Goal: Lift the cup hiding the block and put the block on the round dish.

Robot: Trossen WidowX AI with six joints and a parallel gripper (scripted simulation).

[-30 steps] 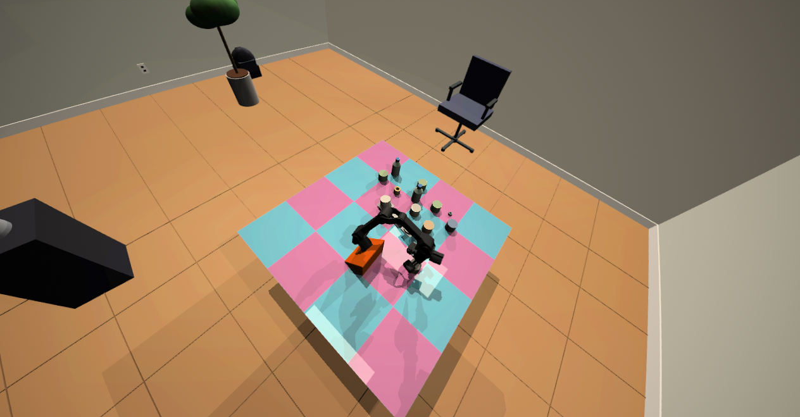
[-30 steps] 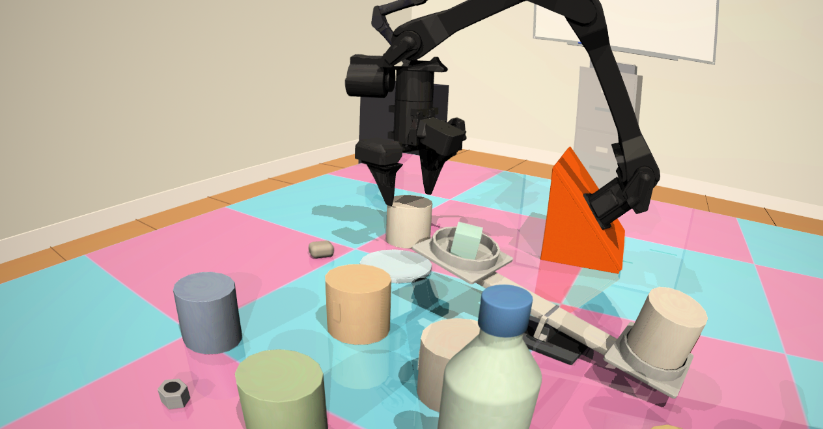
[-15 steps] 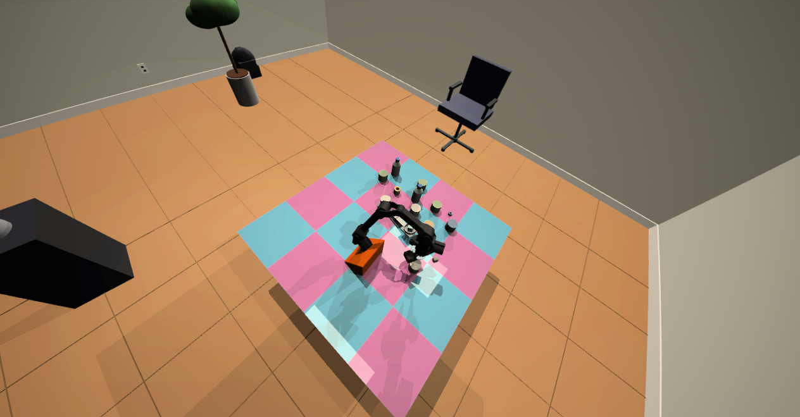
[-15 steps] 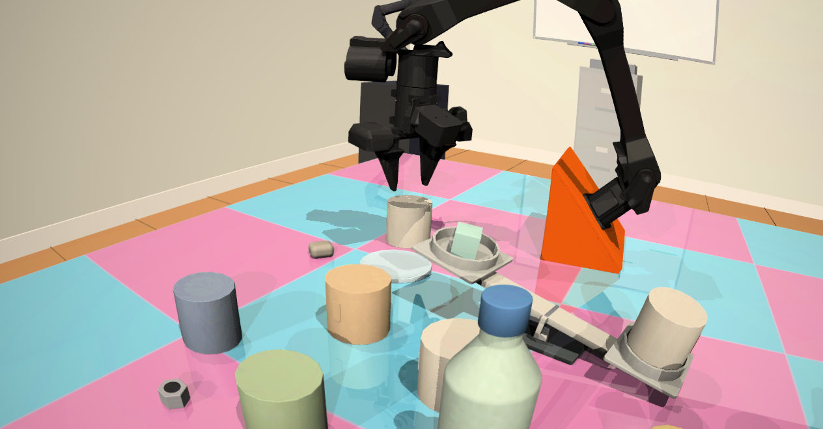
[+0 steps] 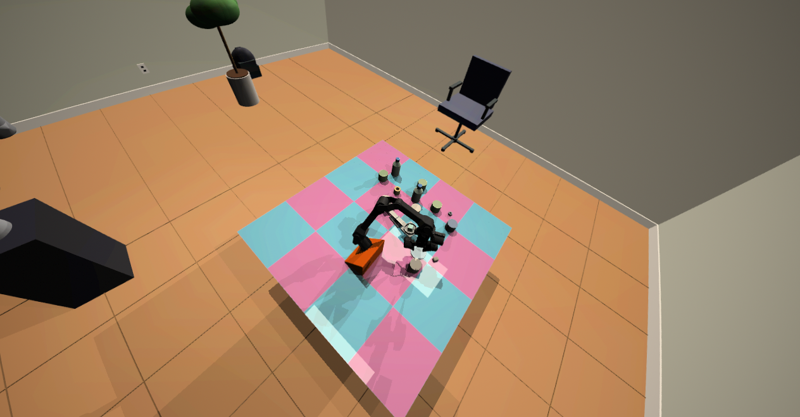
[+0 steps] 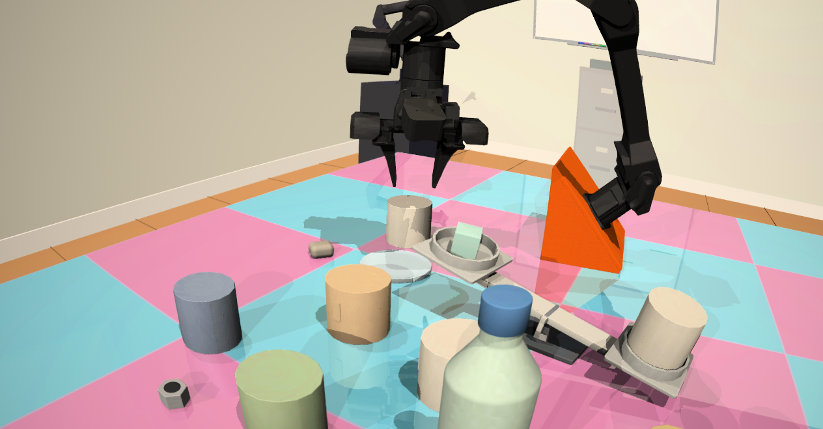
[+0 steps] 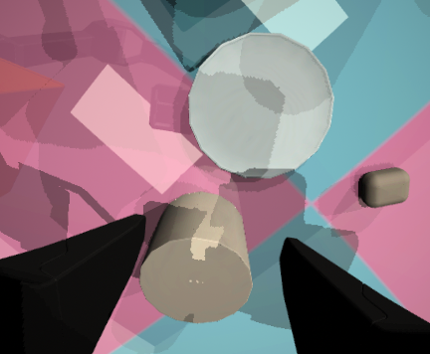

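Right now my gripper tip is 14 cm to the right of the pale green block, 8 cm short of it and 2 cm above it. The rest, counted from my gripper tip: tan cylinder: 22 cm ahead, 8 cm to the left, 7 cm below; then round dish: 10 cm below, 5 cm ahead, 1 cm to the left; then pebble: 10 cm to the right, 10 cm below, 9 cm ahead.
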